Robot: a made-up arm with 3 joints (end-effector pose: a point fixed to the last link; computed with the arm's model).
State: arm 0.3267 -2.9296 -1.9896
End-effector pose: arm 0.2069 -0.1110 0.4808 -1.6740 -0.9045 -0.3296
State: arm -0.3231 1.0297 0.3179
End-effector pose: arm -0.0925 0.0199 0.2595 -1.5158 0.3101 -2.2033
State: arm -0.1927 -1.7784 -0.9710
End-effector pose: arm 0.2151 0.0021 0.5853 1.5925 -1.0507 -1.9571
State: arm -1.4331 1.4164 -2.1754
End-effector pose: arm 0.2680 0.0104 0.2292 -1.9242 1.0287 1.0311
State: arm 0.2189 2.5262 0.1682
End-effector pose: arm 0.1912 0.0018 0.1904 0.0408 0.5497 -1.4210
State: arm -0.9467 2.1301 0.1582
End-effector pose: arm 0.1455 0.0378 0.1637 -0.4140 0.6737 -0.5931
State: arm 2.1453 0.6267 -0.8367
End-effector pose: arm 0.1934 0.3024 0.3685 -2.5832 0.5291 1.9610
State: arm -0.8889 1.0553 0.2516
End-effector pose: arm -0.0319 -0.0901 0.2582 -1.5357 0.3359 -1.5840
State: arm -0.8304 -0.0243 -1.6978
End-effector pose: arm 0.0374 -0.1709 0.4325 2.3488 0.5705 -1.9914
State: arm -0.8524 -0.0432 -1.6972
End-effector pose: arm 0.0423 -0.1719 0.4361 2.3399 0.5537 -1.9779
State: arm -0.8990 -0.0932 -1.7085
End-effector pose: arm 0.0529 -0.1733 0.4441 2.3037 0.5126 -1.9604
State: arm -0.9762 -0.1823 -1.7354
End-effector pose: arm 0.0709 -0.1740 0.4575 2.2375 0.4393 -1.9348
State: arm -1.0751 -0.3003 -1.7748
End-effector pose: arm 0.0943 -0.1716 0.4746 2.1565 0.3392 -1.8994
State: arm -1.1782 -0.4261 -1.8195
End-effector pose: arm 0.1185 -0.1652 0.4920 2.0794 0.2288 -1.8584
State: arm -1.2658 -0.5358 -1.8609
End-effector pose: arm 0.1383 -0.1566 0.5063 2.0193 0.1298 -1.8221
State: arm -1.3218 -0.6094 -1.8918
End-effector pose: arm 0.1503 -0.1495 0.5154 1.9809 0.0623 -1.8008
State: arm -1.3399 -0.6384 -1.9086
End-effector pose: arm 0.1539 -0.1469 0.5185 1.9631 0.0359 -1.7990
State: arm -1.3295 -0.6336 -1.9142
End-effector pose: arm 0.1516 -0.1481 0.5172 1.9592 0.0411 -1.8118
